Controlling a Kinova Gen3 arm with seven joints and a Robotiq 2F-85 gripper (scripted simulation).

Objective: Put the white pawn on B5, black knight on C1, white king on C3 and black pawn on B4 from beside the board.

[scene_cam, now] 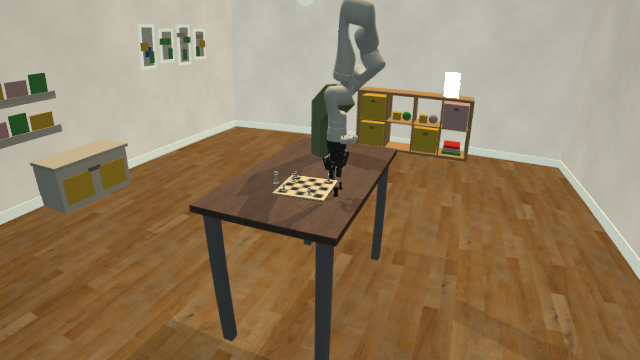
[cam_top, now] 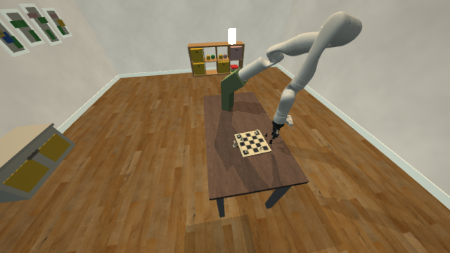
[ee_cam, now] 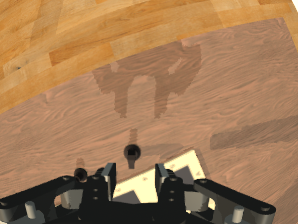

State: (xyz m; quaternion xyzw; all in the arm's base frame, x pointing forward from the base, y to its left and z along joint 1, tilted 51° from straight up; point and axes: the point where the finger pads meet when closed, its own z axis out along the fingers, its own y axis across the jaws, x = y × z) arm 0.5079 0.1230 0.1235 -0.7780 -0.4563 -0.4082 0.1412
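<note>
Now: the black knight 8 cm below my hand. Also, from my hand: black pawn 8 cm below, 8 cm behind, 1 cm to the right; chessboard 14 cm to the right, 9 cm below, 2 cm behind; white king 28 cm to the right, 6 cm below.
</note>
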